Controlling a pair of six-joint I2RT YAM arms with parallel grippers.
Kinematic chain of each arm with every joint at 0, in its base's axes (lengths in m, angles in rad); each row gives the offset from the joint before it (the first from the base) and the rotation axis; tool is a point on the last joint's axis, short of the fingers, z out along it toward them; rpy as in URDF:
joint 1: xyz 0 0 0.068 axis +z
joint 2: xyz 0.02 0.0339 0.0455 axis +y
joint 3: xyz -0.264 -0.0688 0 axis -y
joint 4: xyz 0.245 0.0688 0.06 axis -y
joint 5: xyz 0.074 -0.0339 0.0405 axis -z
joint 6: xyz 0.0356 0 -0.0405 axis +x
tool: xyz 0 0 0 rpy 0 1.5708 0
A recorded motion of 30 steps. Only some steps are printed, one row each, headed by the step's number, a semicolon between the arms.
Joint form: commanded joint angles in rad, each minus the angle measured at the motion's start. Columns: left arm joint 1, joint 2, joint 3, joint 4, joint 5, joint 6; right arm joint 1, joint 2, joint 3, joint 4, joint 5, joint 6.
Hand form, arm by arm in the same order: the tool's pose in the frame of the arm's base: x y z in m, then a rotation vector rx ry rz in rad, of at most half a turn. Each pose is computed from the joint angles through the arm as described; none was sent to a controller.
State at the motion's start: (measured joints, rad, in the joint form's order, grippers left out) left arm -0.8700 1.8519 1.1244 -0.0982 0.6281 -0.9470; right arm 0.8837 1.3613 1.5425 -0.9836 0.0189 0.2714
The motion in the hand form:
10: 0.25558 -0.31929 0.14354 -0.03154 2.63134 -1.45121; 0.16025 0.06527 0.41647 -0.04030 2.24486 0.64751
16: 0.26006 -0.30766 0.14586 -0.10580 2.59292 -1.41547; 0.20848 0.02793 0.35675 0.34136 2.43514 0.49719
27: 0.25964 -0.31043 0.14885 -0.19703 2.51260 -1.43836; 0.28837 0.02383 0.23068 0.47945 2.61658 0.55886
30: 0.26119 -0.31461 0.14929 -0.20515 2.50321 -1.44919; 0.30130 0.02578 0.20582 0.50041 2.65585 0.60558
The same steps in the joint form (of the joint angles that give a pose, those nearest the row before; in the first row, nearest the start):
10: 0.0137 0.1134 -0.0423 0.3496 -0.1580 -0.1751; -0.5390 -0.3644 -0.1787 0.0037 -0.2251 0.1447
16: 0.0373 0.0861 -0.0751 0.3689 -0.2045 -0.1883; -0.7851 -0.2528 -0.3147 0.0144 -0.2248 0.1835
27: 0.0264 0.0836 -0.0933 0.4561 -0.2720 -0.2548; -0.8361 0.0887 -0.5371 0.3802 -0.3063 0.2160
30: 0.0220 0.0960 -0.0779 0.4648 -0.2770 -0.2660; -0.8359 0.1778 -0.5502 0.4431 -0.3432 0.2295

